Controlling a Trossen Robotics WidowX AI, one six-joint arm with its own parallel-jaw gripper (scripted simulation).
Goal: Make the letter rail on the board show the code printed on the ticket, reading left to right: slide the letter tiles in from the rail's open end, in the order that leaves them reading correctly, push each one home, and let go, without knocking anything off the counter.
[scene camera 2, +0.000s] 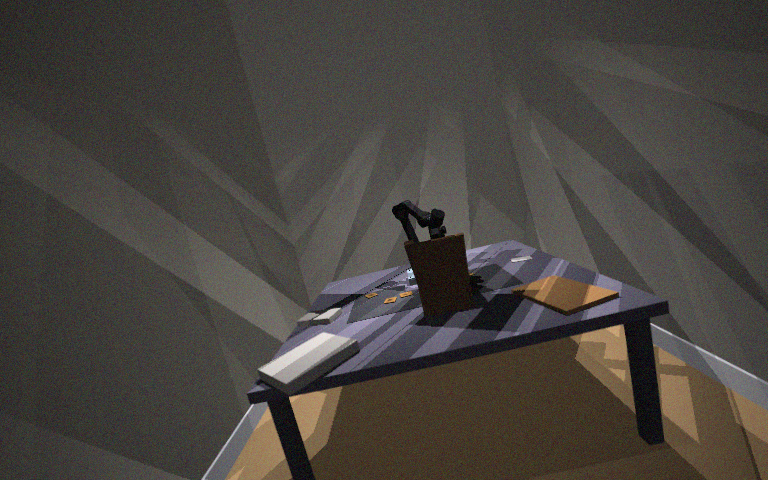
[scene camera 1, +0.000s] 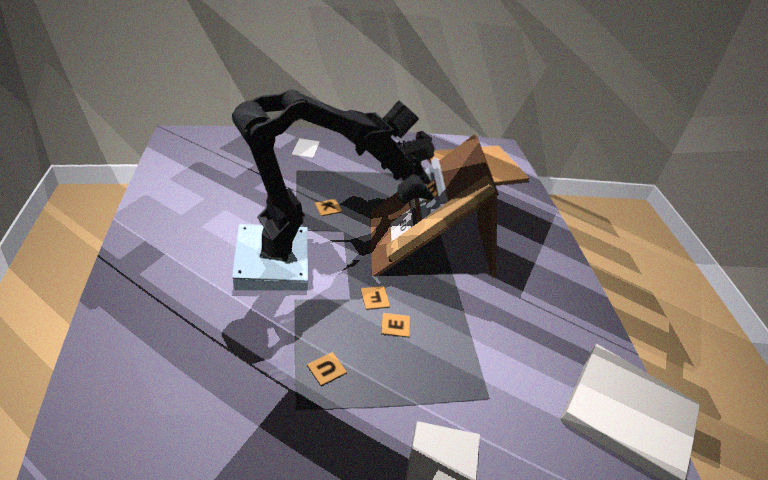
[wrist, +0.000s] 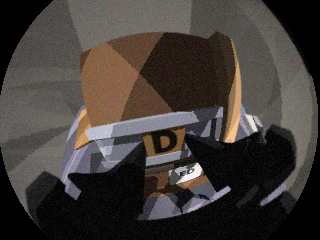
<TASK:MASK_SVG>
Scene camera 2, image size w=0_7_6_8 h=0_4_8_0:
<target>flat wooden slab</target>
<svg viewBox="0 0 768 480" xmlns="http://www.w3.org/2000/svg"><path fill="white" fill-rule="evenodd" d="M511 289L511 293L539 303L567 316L619 297L619 292L557 276L551 276Z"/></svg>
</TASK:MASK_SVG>
